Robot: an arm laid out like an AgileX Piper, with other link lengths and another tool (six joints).
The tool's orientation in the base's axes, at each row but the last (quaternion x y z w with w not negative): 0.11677 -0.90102 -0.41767 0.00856; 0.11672 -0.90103 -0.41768 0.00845; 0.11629 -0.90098 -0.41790 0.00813; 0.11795 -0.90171 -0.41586 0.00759; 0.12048 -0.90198 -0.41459 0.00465; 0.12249 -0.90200 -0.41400 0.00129; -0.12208 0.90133 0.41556 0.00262; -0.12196 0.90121 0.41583 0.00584; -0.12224 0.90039 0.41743 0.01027; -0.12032 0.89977 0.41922 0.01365; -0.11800 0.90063 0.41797 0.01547
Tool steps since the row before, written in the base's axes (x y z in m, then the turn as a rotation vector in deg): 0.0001 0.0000 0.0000 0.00 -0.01 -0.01; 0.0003 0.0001 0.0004 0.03 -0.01 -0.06; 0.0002 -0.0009 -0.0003 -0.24 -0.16 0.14; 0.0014 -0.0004 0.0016 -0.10 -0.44 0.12; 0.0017 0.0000 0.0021 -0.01 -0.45 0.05; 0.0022 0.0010 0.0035 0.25 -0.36 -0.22; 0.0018 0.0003 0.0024 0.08 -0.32 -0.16; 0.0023 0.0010 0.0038 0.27 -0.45 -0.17; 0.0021 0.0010 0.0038 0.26 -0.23 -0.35; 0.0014 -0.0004 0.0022 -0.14 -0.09 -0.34; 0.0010 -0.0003 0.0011 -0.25 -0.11 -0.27
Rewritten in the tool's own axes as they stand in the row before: -0.0001 0.0000 0.0000 0.00 -0.01 0.00; -0.0003 0.0003 -0.0002 -0.02 -0.06 0.03; 0.0000 -0.0008 -0.0005 0.26 0.05 -0.18; -0.0014 0.0007 -0.0015 0.18 -0.16 -0.40; -0.0018 0.0012 -0.0016 0.10 -0.24 -0.37; -0.0027 0.0028 -0.0018 -0.14 -0.45 -0.15; -0.0021 0.0016 -0.0015 0.01 -0.34 -0.14; -0.0029 0.0030 -0.0019 -0.15 -0.47 -0.25; -0.0027 0.0030 -0.0019 -0.16 -0.46 0.03; -0.0016 0.0011 -0.0018 0.20 -0.28 0.16; -0.0011 0.0004 -0.0010 0.30 -0.21 0.11
